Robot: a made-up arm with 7 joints.
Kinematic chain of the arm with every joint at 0, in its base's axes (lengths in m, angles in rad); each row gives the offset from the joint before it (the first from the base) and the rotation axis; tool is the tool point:
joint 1: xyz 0 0 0.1 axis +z
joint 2: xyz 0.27 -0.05 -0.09 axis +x
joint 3: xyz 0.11 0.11 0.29 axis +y
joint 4: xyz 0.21 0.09 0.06 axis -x
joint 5: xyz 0.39 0 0.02 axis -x
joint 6: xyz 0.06 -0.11 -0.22 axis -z
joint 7: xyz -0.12 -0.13 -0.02 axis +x
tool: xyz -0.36 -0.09 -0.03
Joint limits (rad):
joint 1: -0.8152..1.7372
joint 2: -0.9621..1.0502
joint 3: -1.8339..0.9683
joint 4: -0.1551..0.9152
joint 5: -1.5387..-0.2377
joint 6: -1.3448..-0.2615
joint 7: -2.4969..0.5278
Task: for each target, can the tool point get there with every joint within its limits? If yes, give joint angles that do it. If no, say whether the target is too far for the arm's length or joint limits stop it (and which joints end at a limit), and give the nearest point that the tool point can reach.
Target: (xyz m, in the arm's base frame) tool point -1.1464 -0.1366 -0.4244
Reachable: no: joint limits stop it (at a limit: joint 1, joint 3, joint 5, joint 7) | nearest point -0.7900 0.2593 -0.2738 | short by 0.554 m
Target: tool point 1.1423 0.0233 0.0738
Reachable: yes | joints 0.0266 0.7128 -0.3753 0.2181 -1.3436 -1.1943 -1.8229
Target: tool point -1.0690 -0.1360 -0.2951
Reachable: no: joint limits stop it (at a limit: joint 1, joint 3, joint 5, joint 7) | nearest point -0.7788 0.2268 -0.2013 | short by 0.474 m
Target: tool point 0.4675 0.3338 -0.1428
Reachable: yes | joints 0.8703 -0.3942 0.3707 0.6015 -1.3931 -0.5889 -1.8836
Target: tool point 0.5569 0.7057 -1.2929
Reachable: no: joint limits stop it (at a limit: joint 4, joint 5, joint 6) | nearest point 0.4609 0.5841 -0.7746 | short by 0.541 m
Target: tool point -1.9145 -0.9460 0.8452
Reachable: no: too far | nearest point -0.7891 -0.6914 0.4286 | short by 1.227 m
